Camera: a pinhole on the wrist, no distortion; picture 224 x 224 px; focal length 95.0 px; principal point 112.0 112.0 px. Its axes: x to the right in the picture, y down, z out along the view. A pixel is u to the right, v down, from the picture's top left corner.
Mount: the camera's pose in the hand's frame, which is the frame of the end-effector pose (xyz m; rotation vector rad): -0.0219 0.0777 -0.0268 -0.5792 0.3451 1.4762
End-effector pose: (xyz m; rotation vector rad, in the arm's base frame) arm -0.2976 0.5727 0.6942 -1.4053 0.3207 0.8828
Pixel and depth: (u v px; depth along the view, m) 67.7 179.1 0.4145
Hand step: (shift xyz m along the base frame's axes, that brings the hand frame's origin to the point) -0.4637 0.2090 0.2204
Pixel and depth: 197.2 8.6 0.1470
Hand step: -0.1172 0.0646 -0.2709
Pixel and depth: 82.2 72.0 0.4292
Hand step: -0.2120 0.4140 -0.1295
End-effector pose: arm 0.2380 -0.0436 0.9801 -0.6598 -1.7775 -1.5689
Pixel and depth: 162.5 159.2 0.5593
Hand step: 0.6639 0.3359 0.1397
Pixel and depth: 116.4 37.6 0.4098
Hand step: 0.0310 0.3774 0.3766
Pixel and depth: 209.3 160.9 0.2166
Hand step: 0.3755 0.0758 0.1402
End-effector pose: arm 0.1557 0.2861 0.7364 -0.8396 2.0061 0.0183
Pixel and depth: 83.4 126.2 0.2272
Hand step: 0.0912 0.2266 -0.0851
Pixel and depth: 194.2 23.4 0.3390
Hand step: -0.2770 0.2880 -0.4409
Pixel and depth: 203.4 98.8 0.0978
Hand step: -0.1121 0.1697 -0.0559
